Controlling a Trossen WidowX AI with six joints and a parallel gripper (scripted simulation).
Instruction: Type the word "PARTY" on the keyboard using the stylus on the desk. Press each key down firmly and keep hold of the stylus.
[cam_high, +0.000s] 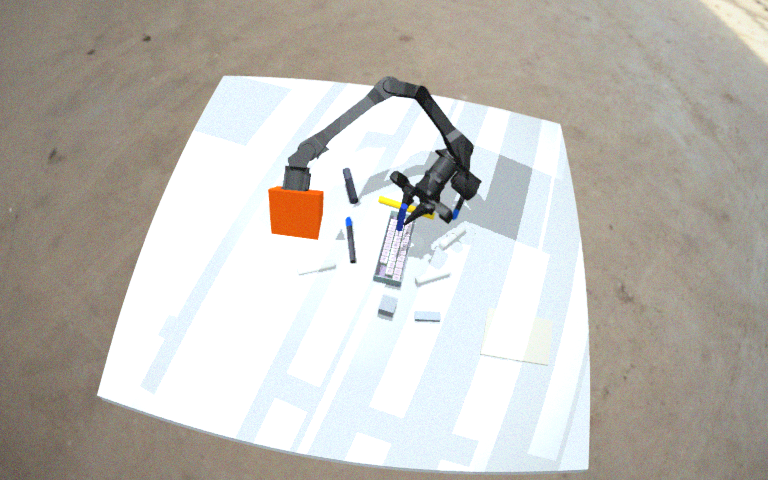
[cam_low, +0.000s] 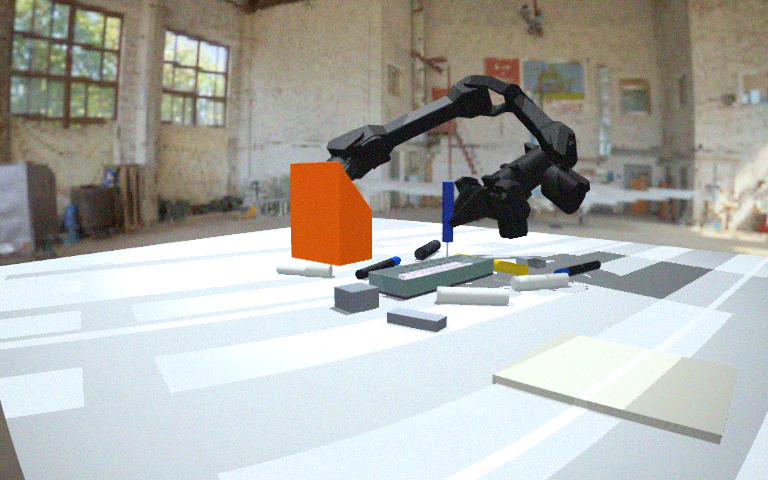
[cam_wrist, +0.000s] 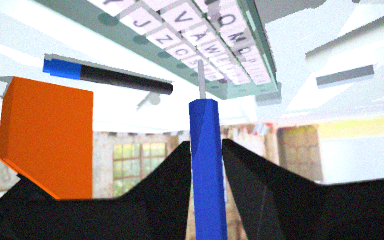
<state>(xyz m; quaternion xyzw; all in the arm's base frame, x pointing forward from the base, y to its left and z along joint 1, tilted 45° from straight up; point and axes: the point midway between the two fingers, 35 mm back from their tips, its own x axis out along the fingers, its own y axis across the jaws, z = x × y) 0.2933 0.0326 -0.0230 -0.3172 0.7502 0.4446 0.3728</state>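
Right now the yellow marker is 12 cm to the left of my gripper tip, 8 cm below it and 2 cm ahead of it. Round my gripper tip: dark marker 17 cm to the left, 15 cm behind, 7 cm below; blue stylus 1 cm below; pale flat pad 34 cm ahead, 25 cm to the right, 8 cm below.
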